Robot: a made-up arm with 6 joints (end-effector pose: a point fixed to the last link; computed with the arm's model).
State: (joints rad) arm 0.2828 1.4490 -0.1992 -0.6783 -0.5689 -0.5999
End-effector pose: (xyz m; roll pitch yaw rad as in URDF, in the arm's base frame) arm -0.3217 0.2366 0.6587 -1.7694 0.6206 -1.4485
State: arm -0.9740 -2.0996 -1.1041 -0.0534 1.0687 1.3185
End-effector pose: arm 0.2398 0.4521 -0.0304 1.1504 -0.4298 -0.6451
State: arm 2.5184 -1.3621 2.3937 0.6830 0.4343 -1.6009
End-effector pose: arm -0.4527 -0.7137 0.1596 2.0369 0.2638 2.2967
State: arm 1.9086 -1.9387 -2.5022 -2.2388 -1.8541 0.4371
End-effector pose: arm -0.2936 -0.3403 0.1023 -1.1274 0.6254 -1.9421
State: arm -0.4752 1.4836 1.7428 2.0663 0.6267 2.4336
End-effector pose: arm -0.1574 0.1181 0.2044 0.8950 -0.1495 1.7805
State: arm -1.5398 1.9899 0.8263 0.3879 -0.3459 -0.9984
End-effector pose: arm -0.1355 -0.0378 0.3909 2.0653 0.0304 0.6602
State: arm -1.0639 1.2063 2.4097 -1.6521 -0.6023 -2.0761
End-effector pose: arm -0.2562 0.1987 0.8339 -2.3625 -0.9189 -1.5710
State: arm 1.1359 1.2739 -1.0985 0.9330 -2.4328 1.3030
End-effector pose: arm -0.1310 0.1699 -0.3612 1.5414 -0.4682 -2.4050
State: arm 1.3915 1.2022 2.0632 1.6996 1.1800 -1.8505
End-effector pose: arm 0.1132 0.4463 0.1834 3.0435 -0.6066 -1.5359
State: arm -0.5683 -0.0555 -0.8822 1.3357 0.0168 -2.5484
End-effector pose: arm -0.8505 0.2587 0.4889 2.7494 0.2941 2.0493
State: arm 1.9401 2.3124 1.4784 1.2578 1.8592 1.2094
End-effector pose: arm 0.3335 -0.2437 -0.2129 1.3780 1.4232 2.4004
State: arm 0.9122 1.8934 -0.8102 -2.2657 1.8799 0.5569
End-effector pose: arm -0.1178 0.9303 0.0406 2.3883 1.1853 -0.0045
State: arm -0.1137 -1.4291 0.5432 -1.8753 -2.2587 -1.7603
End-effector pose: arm -0.4133 0.5166 -0.0407 -3.0708 -0.7675 0.7973
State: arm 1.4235 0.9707 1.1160 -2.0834 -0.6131 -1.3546
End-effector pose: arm -0.2221 0.0112 0.0684 -3.0796 0.8224 -1.9774
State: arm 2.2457 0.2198 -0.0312 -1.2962 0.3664 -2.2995
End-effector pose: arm -0.3081 -0.3145 0.2464 -1.8027 0.2166 0.7667
